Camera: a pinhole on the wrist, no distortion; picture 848 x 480 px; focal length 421.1 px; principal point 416.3 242.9 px. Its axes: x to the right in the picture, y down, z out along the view. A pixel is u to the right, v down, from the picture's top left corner.
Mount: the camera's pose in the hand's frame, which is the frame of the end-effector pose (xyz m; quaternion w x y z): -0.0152 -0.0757 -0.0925 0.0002 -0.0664 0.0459 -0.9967
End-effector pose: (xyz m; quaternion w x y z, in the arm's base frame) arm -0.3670 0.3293 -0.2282 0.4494 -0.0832 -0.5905 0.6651
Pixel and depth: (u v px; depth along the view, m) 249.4 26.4 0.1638
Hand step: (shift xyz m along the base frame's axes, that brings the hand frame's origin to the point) -0.0821 0.0005 0.0552
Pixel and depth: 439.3 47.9 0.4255
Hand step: -0.2755 -0.2261 0.0387
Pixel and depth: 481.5 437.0 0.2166
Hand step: 0.0345 -0.1168 0.1930
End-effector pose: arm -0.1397 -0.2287 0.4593 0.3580 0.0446 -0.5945 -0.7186
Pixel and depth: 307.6 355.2 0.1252
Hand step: -0.0917 0.0051 -0.0877
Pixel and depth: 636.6 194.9 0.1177
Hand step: -0.0053 0.0643 -0.0775
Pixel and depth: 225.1 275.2 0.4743
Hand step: -0.4324 0.1404 0.0573
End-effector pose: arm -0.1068 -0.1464 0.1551 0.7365 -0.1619 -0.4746 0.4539
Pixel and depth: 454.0 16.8 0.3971
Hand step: -0.3249 -0.0059 0.0957
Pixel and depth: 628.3 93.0 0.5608
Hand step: -0.5033 -0.2426 0.0887
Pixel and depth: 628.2 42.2 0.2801
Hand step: -0.2137 -0.1212 0.0216
